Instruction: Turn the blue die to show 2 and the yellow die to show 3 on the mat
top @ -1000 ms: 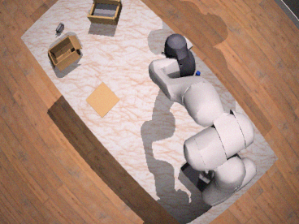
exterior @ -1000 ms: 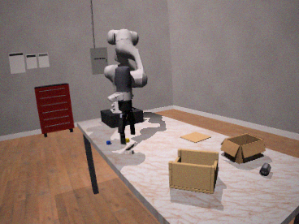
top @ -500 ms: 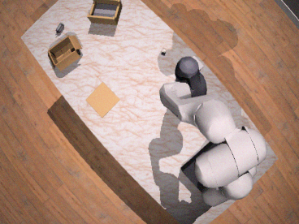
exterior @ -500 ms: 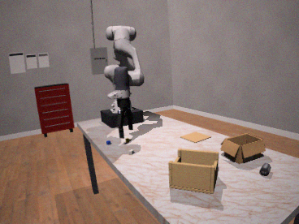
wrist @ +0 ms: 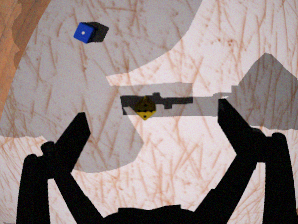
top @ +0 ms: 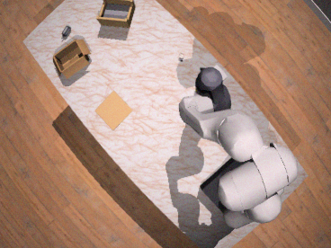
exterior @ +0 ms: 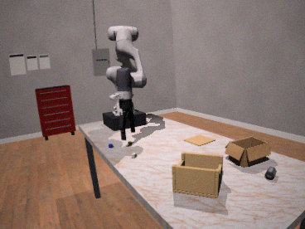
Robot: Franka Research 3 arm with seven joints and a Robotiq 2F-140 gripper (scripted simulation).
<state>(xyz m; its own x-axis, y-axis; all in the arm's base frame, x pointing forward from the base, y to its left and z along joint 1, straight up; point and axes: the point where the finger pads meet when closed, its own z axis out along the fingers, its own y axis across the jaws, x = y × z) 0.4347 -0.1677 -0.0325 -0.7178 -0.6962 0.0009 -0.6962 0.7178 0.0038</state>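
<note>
My gripper is now 1 cm short of the yellow die and 5 cm above it. From my hand the other things lie so: white die: 19 cm ahead, 6 cm to the right, 5 cm below; then blue die: 2 cm behind, 11 cm to the right, 5 cm below; then tan mat: 22 cm ahead, 37 cm to the left, 6 cm below.
</note>
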